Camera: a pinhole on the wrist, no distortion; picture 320 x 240 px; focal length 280.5 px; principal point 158.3 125.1 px. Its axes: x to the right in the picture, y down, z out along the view. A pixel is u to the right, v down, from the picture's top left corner.
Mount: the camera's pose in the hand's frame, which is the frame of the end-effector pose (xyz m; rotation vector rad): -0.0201 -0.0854 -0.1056 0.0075 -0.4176 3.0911
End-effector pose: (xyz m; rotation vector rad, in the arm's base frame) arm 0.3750 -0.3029 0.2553 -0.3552 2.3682 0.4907
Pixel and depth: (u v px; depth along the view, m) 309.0 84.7 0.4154
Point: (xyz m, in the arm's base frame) 0.7794 -0.2562 0.1670
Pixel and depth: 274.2 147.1 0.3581
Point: 0.7078 -0.3630 0.1550
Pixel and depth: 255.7 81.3 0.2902
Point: 0.6127 -0.3108 0.1764
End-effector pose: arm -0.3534 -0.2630 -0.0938 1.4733 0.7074 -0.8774
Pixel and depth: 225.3 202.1 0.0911
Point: -0.4850 -0.2236 -0.1289
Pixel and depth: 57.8 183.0 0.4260
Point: -0.5576 -0.5235 -0.3555
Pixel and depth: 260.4 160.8 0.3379
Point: -0.6332 -0.4417 -0.0847
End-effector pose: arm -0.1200 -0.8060 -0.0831 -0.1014 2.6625 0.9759
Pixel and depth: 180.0 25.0 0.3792
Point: 0.0088 -0.6599 -0.3173
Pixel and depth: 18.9 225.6 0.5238
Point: -0.1868 -0.8891 -0.6614
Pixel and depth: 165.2 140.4 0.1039
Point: -0.0803 -0.9020 -0.1446
